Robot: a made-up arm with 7 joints.
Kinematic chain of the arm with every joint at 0, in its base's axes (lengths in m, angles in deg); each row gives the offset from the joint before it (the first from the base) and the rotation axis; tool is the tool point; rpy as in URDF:
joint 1: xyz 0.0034 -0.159 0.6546 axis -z
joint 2: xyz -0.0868 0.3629 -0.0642 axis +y
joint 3: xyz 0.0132 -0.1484 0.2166 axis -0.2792 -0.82 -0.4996
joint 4: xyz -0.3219 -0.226 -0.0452 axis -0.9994 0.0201 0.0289
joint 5: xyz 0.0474 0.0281 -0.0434 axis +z
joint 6: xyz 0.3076 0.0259 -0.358 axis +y
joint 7: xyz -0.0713 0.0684 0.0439 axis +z
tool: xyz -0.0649 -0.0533 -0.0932 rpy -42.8 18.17 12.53
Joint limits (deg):
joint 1: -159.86..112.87
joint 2: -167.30..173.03
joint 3: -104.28..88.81
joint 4: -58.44..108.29
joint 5: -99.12..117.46
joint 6: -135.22..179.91
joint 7: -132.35..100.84
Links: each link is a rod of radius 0.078 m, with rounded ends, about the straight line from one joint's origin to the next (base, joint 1, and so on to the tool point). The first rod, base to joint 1, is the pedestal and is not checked.
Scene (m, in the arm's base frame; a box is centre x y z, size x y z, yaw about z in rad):
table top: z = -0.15
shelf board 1: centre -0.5 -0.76 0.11 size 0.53 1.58 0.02 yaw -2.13
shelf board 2: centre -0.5 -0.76 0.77 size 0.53 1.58 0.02 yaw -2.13
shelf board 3: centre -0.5 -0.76 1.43 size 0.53 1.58 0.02 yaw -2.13
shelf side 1: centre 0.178 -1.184 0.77 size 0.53 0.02 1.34 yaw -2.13
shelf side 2: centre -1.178 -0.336 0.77 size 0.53 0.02 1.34 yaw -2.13
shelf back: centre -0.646 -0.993 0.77 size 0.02 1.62 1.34 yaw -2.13
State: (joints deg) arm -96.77 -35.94 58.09 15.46 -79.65 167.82 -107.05
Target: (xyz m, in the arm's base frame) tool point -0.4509 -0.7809 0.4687
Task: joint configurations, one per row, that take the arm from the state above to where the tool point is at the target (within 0.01 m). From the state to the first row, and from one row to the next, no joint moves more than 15 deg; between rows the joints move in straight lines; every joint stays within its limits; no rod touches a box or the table.
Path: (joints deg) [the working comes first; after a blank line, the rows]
Joints at the target: -44.20 -29.49 67.43 75.53 -99.12 179.91 -89.78
Straight joint move there: clear.

1: -86.26 -34.65 59.96 27.47 -83.54 170.24 -103.60
2: -75.74 -33.36 61.83 39.49 -87.44 172.66 -100.14
3: -65.23 -32.07 63.69 51.50 -91.33 175.07 -96.69
4: -54.71 -30.78 65.56 63.52 -95.23 177.49 -93.23
5: -44.20 -29.49 67.43 75.53 -99.12 179.91 -89.78

